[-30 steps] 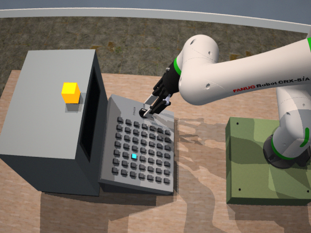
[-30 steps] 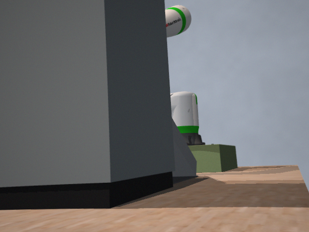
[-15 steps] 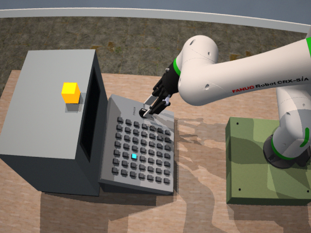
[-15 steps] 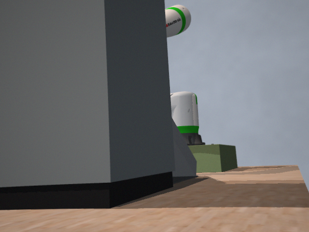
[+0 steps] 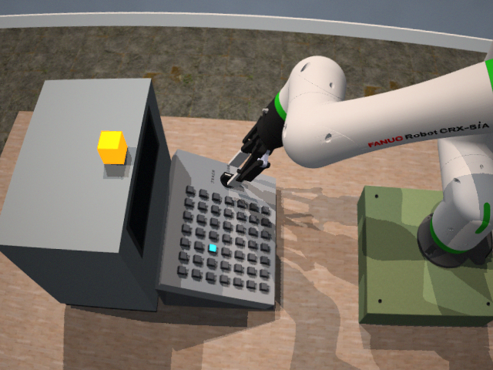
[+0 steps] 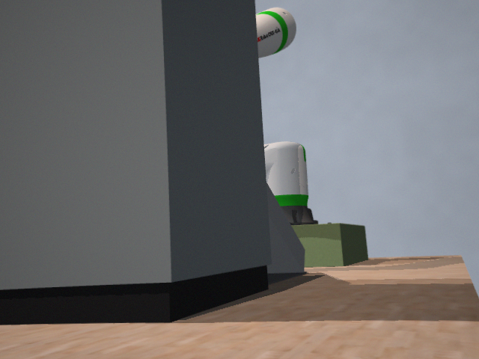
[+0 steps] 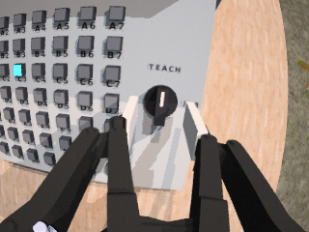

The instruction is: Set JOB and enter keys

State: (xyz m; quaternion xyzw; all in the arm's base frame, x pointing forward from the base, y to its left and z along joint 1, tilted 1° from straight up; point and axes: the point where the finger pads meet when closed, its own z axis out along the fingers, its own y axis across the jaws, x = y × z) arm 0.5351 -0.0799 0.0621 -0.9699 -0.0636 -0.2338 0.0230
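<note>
Now: hand 3 cm short of the black selector knob and 4 cm above it. Round my hand: grey keypad (3 cm ahead, 12 cm to the left, 9 cm below); then C3 key (3 cm ahead, 20 cm to the left, 4 cm below).
</note>
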